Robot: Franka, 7 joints.
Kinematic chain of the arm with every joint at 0, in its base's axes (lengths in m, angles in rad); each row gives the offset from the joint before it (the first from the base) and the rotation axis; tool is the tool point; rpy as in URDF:
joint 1: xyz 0 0 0.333 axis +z
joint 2: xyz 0 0 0 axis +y
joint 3: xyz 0 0 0.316 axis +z
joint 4: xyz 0.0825 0 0 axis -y
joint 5: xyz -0.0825 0 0.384 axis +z
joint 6: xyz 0 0 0 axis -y
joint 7: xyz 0.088 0 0 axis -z
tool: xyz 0 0 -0.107 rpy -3.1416 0 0
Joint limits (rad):
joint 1: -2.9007..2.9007
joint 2: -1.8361..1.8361
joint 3: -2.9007..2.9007
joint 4: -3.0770..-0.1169
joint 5: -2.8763..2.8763
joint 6: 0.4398..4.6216
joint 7: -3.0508..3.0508
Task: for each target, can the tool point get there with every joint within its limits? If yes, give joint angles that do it. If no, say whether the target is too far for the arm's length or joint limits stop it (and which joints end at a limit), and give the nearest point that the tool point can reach.
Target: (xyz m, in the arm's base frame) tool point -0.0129 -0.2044 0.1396
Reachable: yes | joints -0.6127 0.9609 -0.2919 -2.6340 -0.8492 0.8748 1.5025
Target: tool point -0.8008 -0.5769 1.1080
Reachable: no: too far | nearest point -0.5475 -0.3944 0.8628 | short by 0.397 m
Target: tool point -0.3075 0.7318 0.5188
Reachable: yes | joints 2.1735 0.9707 -0.2049 -0.6754 -1.6415 1.6437 -2.4465
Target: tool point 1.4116 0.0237 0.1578
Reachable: no: too far | nearest point 0.8512 0.0143 0.2273 | short by 0.565 m
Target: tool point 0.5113 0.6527 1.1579
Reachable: no: too far | nearest point 0.3750 0.4788 0.9381 | short by 0.312 m
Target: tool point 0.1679 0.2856 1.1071
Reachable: yes | joints -1.0445 0.0920 2.3298 -0.7313 1.6566 2.6694 2.5531
